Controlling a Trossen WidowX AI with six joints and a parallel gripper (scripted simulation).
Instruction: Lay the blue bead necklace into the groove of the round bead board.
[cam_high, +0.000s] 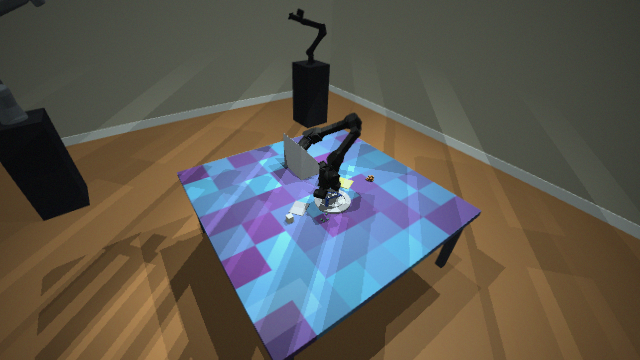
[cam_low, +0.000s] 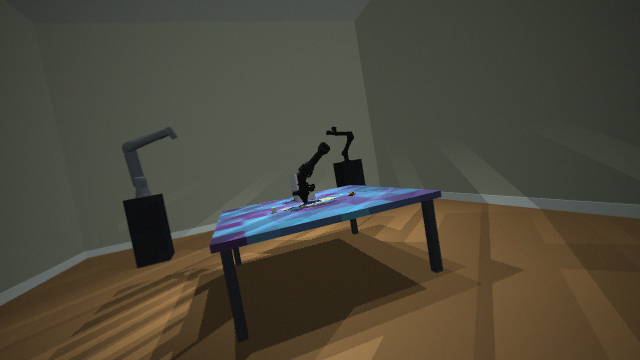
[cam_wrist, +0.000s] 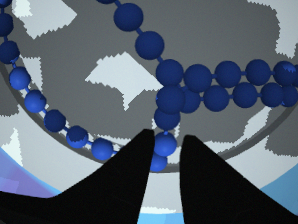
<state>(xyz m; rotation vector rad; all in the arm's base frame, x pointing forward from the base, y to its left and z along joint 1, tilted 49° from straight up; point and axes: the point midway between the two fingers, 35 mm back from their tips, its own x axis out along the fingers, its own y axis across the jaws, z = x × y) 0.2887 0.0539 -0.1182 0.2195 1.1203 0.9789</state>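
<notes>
Now: gripper tip 4 cm to the right of the round white bead board, 4 cm short of it and 1 cm above it. The rest, counted from my gripper tip: cream cube (24 cm to the right, 2 cm ahead); yellow patch (20 cm to the left, 6 cm behind, 1 cm below); flat grey square (14 cm to the right, 3 cm behind, 1 cm below).
</notes>
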